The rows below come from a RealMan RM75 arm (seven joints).
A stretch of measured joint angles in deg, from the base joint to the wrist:
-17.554, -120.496, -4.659, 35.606, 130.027, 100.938, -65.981
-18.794, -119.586, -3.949, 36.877, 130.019, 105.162, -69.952
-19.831, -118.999, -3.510, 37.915, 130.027, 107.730, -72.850
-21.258, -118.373, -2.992, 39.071, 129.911, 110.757, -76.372
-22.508, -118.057, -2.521, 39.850, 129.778, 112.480, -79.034
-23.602, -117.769, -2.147, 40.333, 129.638, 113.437, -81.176
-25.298, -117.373, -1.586, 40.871, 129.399, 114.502, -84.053
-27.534, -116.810, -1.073, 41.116, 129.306, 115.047, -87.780
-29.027, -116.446, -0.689, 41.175, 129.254, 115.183, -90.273
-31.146, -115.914, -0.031, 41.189, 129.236, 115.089, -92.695
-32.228, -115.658, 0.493, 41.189, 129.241, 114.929, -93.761
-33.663, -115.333, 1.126, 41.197, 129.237, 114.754, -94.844
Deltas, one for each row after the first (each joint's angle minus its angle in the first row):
-1.240, 0.910, 0.710, 1.271, -0.008, 4.224, -3.971
-2.277, 1.497, 1.149, 2.309, 0.000, 6.792, -6.869
-3.704, 2.123, 1.667, 3.465, -0.116, 9.819, -10.391
-4.954, 2.439, 2.138, 4.244, -0.249, 11.542, -13.053
-6.048, 2.727, 2.512, 4.727, -0.389, 12.499, -15.195
-7.744, 3.123, 3.073, 5.265, -0.628, 13.564, -18.072
-9.980, 3.686, 3.586, 5.510, -0.721, 14.109, -21.799
-11.473, 4.050, 3.970, 5.569, -0.773, 14.245, -24.292
-13.592, 4.582, 4.628, 5.583, -0.791, 14.151, -26.714
-14.674, 4.838, 5.152, 5.583, -0.786, 13.991, -27.780
-16.109, 5.163, 5.785, 5.591, -0.790, 13.816, -28.863

